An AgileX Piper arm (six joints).
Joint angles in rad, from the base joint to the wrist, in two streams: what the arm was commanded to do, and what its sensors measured. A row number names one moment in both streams.
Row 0, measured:
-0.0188, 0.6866, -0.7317, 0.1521, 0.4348, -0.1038
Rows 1 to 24, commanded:
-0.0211, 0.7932, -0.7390, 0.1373, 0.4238, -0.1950
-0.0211, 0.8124, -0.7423, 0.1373, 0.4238, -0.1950
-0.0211, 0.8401, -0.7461, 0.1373, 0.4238, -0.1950
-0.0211, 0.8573, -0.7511, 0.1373, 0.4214, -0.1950
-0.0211, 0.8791, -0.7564, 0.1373, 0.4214, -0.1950
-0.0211, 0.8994, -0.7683, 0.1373, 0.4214, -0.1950
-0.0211, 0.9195, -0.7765, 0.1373, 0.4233, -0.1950
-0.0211, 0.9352, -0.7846, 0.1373, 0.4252, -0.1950
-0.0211, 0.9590, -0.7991, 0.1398, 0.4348, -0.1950
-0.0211, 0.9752, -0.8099, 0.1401, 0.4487, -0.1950
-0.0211, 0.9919, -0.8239, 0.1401, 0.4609, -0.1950
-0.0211, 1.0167, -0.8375, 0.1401, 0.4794, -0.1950
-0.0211, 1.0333, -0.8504, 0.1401, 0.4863, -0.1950
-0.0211, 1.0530, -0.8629, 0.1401, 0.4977, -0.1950
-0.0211, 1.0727, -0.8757, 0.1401, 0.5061, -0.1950
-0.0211, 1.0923, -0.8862, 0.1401, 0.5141, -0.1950
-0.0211, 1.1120, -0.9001, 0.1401, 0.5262, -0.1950
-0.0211, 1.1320, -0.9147, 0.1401, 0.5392, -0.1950
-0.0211, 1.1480, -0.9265, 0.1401, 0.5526, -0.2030
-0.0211, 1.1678, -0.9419, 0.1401, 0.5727, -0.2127
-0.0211, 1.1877, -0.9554, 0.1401, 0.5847, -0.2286
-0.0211, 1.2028, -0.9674, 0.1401, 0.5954, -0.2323
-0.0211, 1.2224, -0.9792, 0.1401, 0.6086, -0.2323
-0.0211, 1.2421, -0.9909, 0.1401, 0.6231, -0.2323
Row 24, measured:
-0.0188, 1.1813, -0.9465, 0.1451, 0.5727, -0.2089
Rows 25 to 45, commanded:
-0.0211, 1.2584, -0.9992, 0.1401, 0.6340, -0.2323
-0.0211, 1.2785, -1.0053, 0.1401, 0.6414, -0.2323
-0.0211, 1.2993, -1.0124, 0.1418, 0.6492, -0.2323
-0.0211, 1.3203, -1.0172, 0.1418, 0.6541, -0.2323
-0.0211, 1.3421, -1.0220, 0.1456, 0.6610, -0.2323
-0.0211, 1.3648, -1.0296, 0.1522, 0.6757, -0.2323
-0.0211, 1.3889, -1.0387, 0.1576, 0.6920, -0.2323
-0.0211, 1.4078, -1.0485, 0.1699, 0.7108, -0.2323
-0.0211, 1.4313, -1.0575, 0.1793, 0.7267, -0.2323
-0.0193, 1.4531, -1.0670, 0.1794, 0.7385, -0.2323
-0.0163, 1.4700, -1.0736, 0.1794, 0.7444, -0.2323
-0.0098, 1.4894, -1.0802, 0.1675, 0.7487, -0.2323
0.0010, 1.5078, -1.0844, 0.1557, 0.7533, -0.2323
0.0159, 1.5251, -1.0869, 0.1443, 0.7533, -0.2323
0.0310, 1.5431, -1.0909, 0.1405, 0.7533, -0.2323
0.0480, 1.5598, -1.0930, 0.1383, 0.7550, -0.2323
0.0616, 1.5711, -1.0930, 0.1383, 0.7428, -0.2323
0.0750, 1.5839, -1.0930, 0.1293, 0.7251, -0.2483
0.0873, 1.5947, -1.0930, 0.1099, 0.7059, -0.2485
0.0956, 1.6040, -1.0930, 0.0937, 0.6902, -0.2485
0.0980, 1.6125, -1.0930, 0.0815, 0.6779, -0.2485
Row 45, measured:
0.0711, 1.5825, -1.0832, 0.1324, 0.7352, -0.2314
